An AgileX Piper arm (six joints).
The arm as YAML. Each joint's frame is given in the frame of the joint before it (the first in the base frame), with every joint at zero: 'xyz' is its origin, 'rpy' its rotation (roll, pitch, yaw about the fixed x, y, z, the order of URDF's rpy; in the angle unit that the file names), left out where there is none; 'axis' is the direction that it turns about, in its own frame. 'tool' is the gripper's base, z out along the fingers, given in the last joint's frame.
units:
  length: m
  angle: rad
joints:
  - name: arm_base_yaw
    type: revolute
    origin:
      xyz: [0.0, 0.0, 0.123]
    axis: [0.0, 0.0, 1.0]
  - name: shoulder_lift
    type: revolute
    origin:
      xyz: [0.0, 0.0, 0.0]
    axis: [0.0, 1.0, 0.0]
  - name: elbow
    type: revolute
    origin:
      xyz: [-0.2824, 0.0, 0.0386]
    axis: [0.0, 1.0, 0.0]
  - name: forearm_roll
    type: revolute
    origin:
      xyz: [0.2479, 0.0, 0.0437]
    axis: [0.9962, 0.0, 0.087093]
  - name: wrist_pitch
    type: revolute
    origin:
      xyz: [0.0, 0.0, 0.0]
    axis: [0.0, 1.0, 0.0]
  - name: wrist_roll
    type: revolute
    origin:
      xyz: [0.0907, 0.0, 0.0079]
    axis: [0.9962, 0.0, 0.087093]
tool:
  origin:
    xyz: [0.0, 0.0, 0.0]
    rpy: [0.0, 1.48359, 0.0]
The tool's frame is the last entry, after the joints.
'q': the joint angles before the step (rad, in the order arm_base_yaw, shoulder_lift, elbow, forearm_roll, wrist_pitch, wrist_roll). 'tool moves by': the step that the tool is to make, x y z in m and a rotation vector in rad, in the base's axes. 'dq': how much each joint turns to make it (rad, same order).
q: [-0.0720 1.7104 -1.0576 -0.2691 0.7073 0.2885]
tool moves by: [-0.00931 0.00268 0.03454 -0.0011 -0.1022 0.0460]
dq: [-0.0001 -0.1073 0.0000 0.0337 -0.0057 -0.0666]
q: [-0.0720 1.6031 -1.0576 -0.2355 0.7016 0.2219]
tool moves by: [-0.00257 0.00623 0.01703 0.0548 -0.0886 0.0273]
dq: [0.0000 -0.0514 0.0000 0.0975 -0.0418 -0.0689]
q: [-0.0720 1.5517 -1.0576 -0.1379 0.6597 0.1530]
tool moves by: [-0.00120 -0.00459 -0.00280 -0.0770 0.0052 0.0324]
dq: [0.0000 0.0000 0.0151 -0.0891 -0.0149 0.0068]
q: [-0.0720 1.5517 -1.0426 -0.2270 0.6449 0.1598]
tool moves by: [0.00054 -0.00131 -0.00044 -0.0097 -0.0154 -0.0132]
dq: [0.0000 0.0000 0.0054 -0.0297 -0.0171 0.0340]
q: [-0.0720 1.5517 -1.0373 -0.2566 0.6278 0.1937]
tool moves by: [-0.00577 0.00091 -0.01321 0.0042 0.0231 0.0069]
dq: [-0.0001 0.0019 0.0495 -0.0008 -0.0290 0.0000]
